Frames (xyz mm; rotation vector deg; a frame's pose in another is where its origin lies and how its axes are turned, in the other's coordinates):
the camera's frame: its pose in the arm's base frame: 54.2 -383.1 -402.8 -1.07 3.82 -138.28
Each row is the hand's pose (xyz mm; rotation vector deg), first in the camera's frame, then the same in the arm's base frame.
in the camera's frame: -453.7 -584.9 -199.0 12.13 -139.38 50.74
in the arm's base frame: -1.7 363.3 -568.1 -115.76 -55.11 -18.58
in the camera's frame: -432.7 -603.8 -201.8 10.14 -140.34 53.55
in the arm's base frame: -30.0 363.5 -570.0 -115.80 -53.11 -15.73
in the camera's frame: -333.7 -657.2 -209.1 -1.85 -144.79 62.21
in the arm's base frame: -139.6 337.9 -574.9 -118.43 -42.70 -5.23
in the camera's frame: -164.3 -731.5 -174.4 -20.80 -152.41 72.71
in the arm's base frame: -314.4 279.2 -537.1 -122.76 -28.09 11.43
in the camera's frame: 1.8 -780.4 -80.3 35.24 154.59 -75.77
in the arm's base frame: -468.0 201.1 -441.3 -127.10 -17.78 28.78
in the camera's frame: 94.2 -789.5 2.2 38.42 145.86 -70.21
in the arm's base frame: -540.4 142.9 -358.9 -129.82 -14.02 39.99
